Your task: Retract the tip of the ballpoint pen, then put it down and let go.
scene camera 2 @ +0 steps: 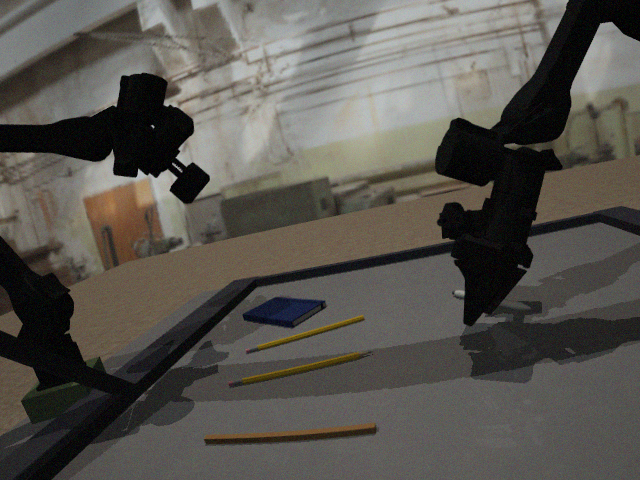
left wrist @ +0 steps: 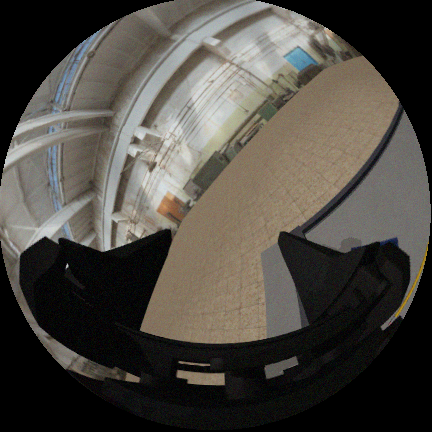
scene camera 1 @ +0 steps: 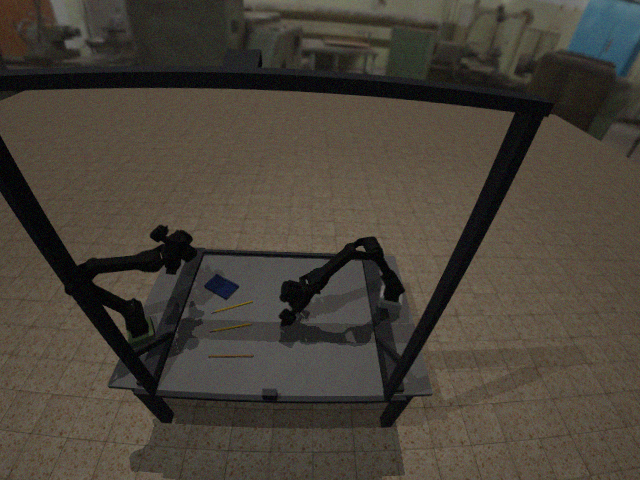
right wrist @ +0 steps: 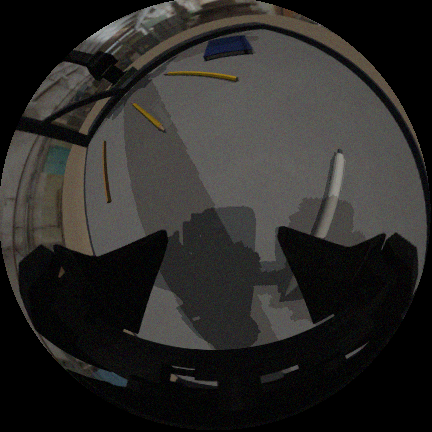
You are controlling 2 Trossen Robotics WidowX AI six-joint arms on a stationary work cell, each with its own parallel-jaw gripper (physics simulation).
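Seen in the pictures: left gripper, fingertip midpoint: (scene camera 2: 174,164) (left wrist: 226,236); right gripper, fingertip midpoint: (scene camera 2: 478,318) (right wrist: 223,234); left arm's base, link origin: (scene camera 1: 139,329) (right wrist: 118,78); right arm's base, link origin: (scene camera 1: 391,295).
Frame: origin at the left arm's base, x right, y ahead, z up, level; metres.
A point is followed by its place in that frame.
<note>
A white ballpoint pen (scene camera 2: 516,305) {x 0.222, y 0.634, z -0.032 m} (right wrist: 336,177) {x 0.132, y 0.622, z -0.029 m} lies on the grey table. In the right wrist view its dark-ended top points up the picture, and its lower part runs behind the finger at the right. I cannot tell whether its writing tip is out. The pen cannot be made out in scene camera 1, where the right arm is near it. My right gripper (right wrist: 223,234) {x 0.224, y 0.563, z -0.022 m} is open and empty, pointing down above the table, with the pen off to one side of the gap. My left gripper (left wrist: 226,236) {x -0.177, y 0.259, z 0.283 m} is open and empty, raised beyond the table's left side.
A blue book (scene camera 1: 221,286) {x -0.090, y 0.379, z -0.028 m} (scene camera 2: 284,311) {x -0.073, y 0.379, z -0.028 m} (right wrist: 228,47) {x -0.059, y 0.407, z -0.028 m} lies left of the right gripper. Two yellow pencils (scene camera 1: 232,307) {x 0.043, y 0.384, z -0.036 m} (scene camera 1: 230,328) {x 0.142, y 0.338, z -0.036 m} and an orange-brown stick (scene camera 1: 231,355) {x 0.263, y 0.298, z -0.033 m} (scene camera 2: 290,434) {x 0.267, y 0.301, z -0.033 m} lie nearer the front. A dark frame post (scene camera 1: 480,222) {x 0.704, y 0.715, z 0.782 m} rises at the right.
</note>
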